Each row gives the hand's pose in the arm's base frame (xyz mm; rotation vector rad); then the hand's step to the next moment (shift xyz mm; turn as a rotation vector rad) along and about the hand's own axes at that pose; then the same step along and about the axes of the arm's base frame.
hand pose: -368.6 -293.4 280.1 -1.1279 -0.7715 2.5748
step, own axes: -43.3 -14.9 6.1 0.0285 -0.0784 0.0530
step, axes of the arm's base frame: 24.9 -7.2 38.3 -0.0586 0.0571 0.0555
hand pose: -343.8 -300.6 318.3 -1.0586 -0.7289 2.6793
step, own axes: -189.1 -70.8 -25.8 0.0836 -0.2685 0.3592
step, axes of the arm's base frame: 154.8 9.4 131.9 -0.3110 0.1237 0.3100
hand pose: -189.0 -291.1 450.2 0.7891 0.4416 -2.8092
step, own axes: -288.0 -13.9 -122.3 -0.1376 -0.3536 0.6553
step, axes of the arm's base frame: 296.6 82.8 57.1 -0.2881 0.1272 0.6886
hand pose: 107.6 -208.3 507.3 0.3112 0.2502 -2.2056
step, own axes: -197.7 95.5 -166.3 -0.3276 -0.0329 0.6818
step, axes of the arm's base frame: 215.0 137.7 -103.3 0.0758 0.0685 0.7502
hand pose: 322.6 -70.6 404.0 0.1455 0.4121 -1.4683
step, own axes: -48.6 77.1 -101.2 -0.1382 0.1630 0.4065
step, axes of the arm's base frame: 55.1 88.4 -87.8 0.2272 0.0073 0.3990
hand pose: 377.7 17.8 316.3 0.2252 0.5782 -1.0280
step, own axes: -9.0 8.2 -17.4 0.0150 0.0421 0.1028
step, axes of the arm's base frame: -2.5 18.5 -10.2 0.0774 -0.0347 0.0733
